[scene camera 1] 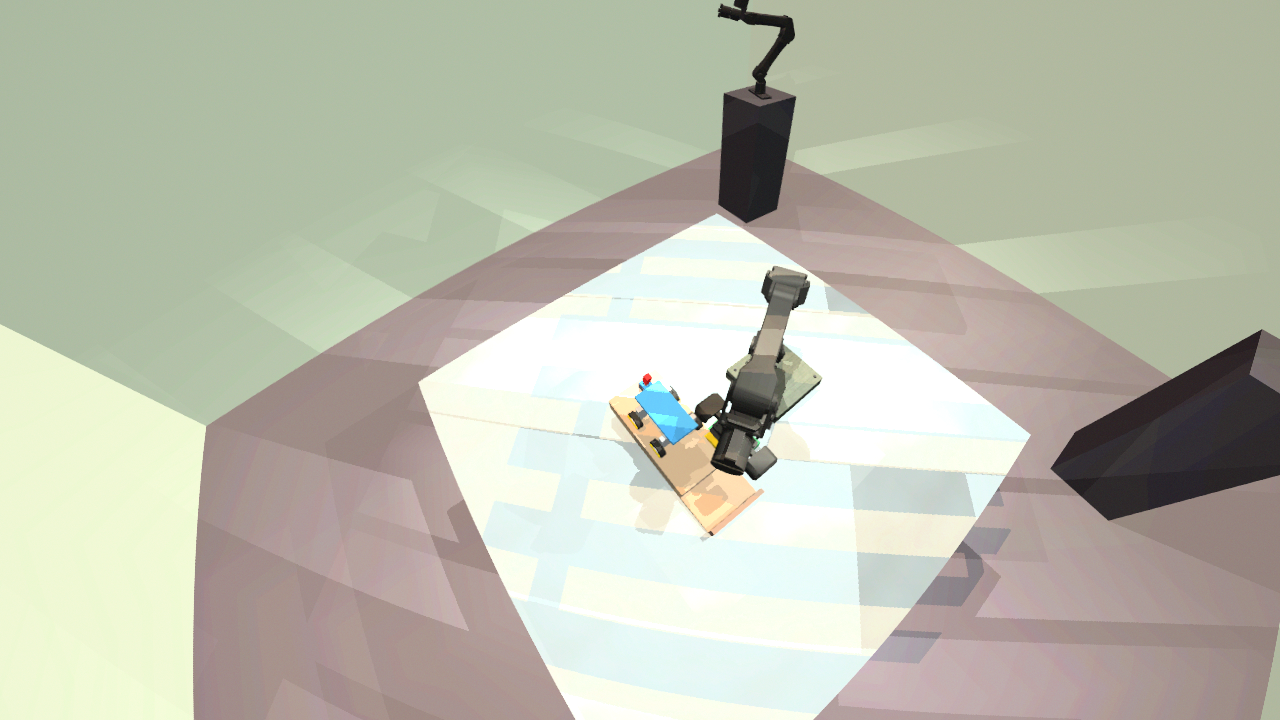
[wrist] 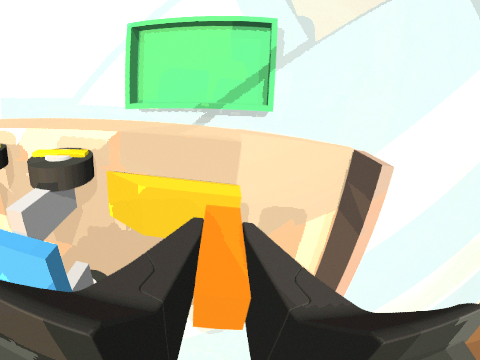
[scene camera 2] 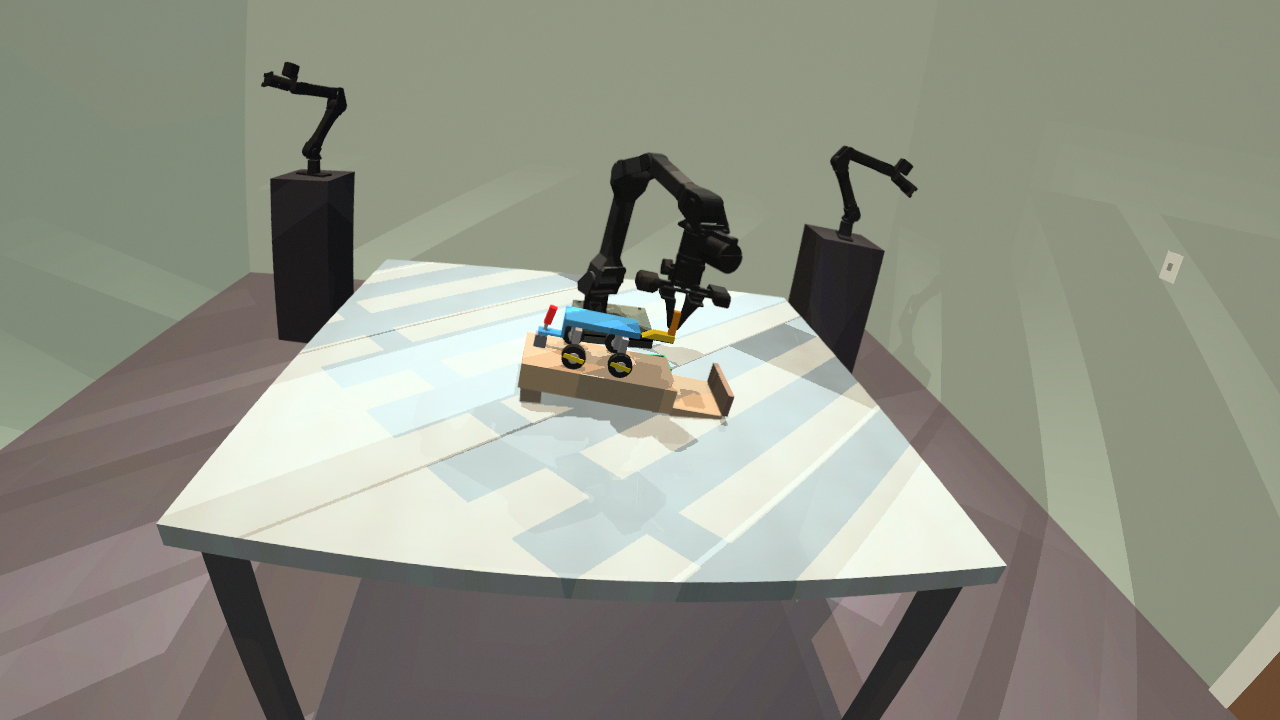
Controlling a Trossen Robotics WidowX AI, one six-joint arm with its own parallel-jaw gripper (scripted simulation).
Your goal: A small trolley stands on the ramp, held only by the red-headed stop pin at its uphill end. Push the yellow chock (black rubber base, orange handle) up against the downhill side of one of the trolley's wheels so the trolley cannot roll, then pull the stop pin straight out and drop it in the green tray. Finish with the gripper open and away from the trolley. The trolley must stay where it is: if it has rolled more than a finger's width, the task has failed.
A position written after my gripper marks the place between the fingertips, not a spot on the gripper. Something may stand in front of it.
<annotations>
My gripper (scene camera 2: 672,328) carries a yellow chock (wrist: 153,205).
</annotations>
